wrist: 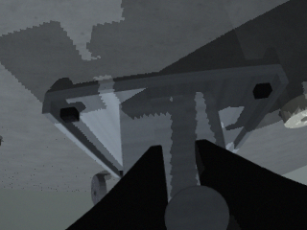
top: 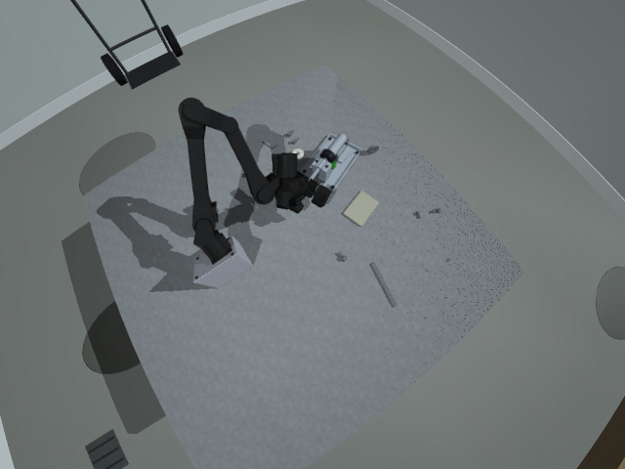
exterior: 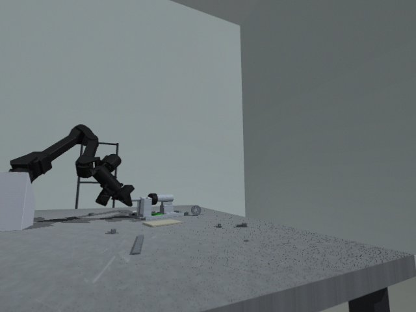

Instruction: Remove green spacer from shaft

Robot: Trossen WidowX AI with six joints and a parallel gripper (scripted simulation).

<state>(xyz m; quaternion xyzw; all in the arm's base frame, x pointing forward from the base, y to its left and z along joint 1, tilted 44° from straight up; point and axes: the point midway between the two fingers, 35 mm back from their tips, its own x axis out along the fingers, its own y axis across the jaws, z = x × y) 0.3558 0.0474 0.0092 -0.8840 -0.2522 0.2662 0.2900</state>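
The grey shaft lies 5 cm ahead of my gripper tip, 2 cm to the left of it and 3 cm above it. Also, from my gripper tip: green spacer (12 cm ahead, 4 cm to the left, 5 cm below); white ring (6 cm ahead, 15 cm to the left, 5 cm below); dark spacer (9 cm ahead, 3 cm to the left, 2 cm above).
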